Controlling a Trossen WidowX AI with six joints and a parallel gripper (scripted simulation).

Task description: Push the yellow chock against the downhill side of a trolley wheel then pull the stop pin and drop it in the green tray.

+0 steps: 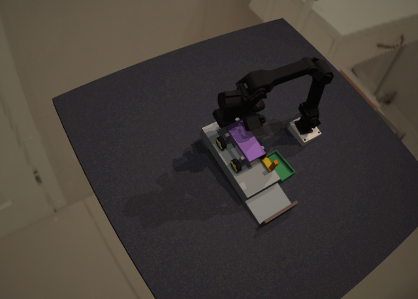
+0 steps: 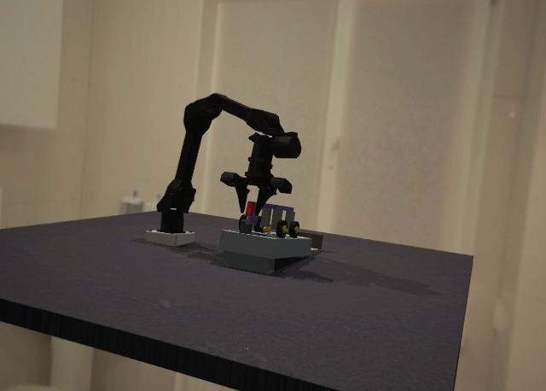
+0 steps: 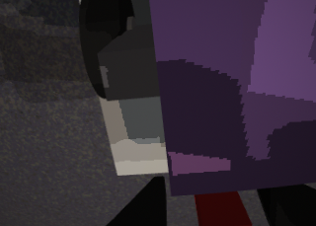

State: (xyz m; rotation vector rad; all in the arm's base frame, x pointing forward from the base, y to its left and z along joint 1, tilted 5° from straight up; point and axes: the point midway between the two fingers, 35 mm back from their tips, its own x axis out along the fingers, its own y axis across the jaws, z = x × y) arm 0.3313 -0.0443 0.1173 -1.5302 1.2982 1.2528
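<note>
Right now my gripper tip is 8 cm past the yellow chock, 18 cm to the right of it and 5 cm above it. The rest, counted from my gripper tip: grey ramp (11 cm to the left, 9 cm below); then purple trolley (10 cm to the left, 2 cm below); then red-headed stop pin (1 cm below).
</note>
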